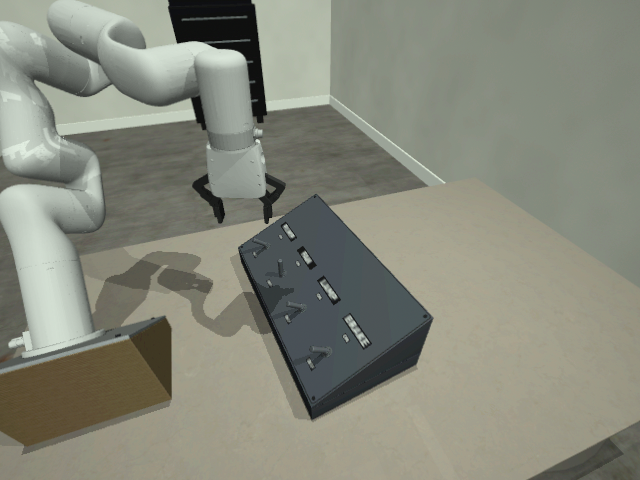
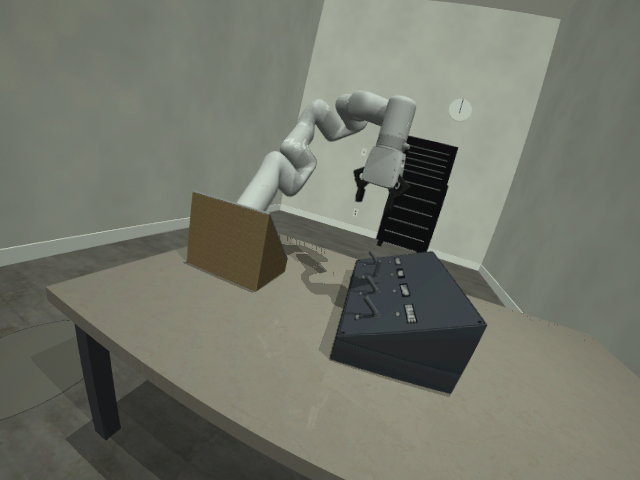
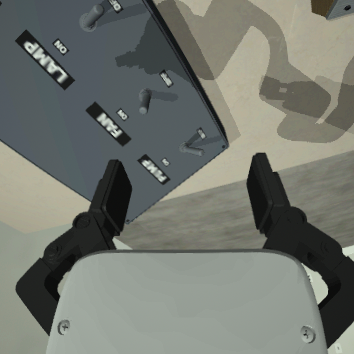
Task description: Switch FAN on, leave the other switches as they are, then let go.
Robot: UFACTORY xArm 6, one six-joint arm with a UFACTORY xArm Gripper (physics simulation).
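Places are measured from the arm's base along level axes (x back, y right, z up), in millimetres.
Where they show: gripper, between the fingertips: point(image 1: 244, 219) point(image 2: 372, 206) point(image 3: 186, 170); arm's base, origin of its link: point(image 1: 66, 345) point(image 2: 238, 226).
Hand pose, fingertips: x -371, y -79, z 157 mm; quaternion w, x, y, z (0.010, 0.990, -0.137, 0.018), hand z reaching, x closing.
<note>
Things, the pixels of their top centre, and the offset from my fingertips. Level surfaces: height alone.
- FAN lever, centre of its top: point(image 3: 143, 110) point(image 1: 279, 260) point(image 2: 379, 260) dy -19, dx -63, dz -147 mm
- PUMP lever, centre of its top: point(image 3: 193, 157) point(image 1: 259, 237) point(image 2: 374, 251) dy -135, dx -30, dz -157 mm
- LAMP lever, centre of its top: point(image 3: 86, 18) point(image 1: 294, 299) point(image 2: 374, 277) dy +102, dx -69, dz -157 mm
- front lever, centre of its top: point(image 1: 319, 344) point(image 2: 373, 297) dy +220, dx -89, dz -157 mm
- table, height of its surface: dz -286 mm
The dark sloped switch panel point(image 1: 361, 268) point(image 2: 444, 299) point(image 3: 30, 115) stands on the table. The FAN lever point(image 1: 280, 267) point(image 2: 376, 268) point(image 3: 144, 101) leans toward its ON mark, away from OFF. The PUMP lever point(image 1: 260, 243) point(image 2: 372, 257) point(image 3: 193, 149), the LAMP lever point(image 1: 296, 306) point(image 2: 372, 284) point(image 3: 92, 17) and the front lever point(image 1: 320, 350) point(image 2: 371, 306), whose label is blurred, lean toward OFF. My gripper point(image 1: 243, 221) point(image 2: 375, 204) point(image 3: 186, 170) is open and empty, in the air past the panel's PUMP end, touching no lever.
A wooden wedge-shaped block point(image 1: 87, 392) point(image 2: 227, 242) under the arm's base stands left of the panel on the table point(image 1: 491, 289) point(image 2: 206, 320). A black drawer cabinet point(image 1: 217, 28) point(image 2: 413, 206) stands on the floor behind. Walls rise at the back and right.
</note>
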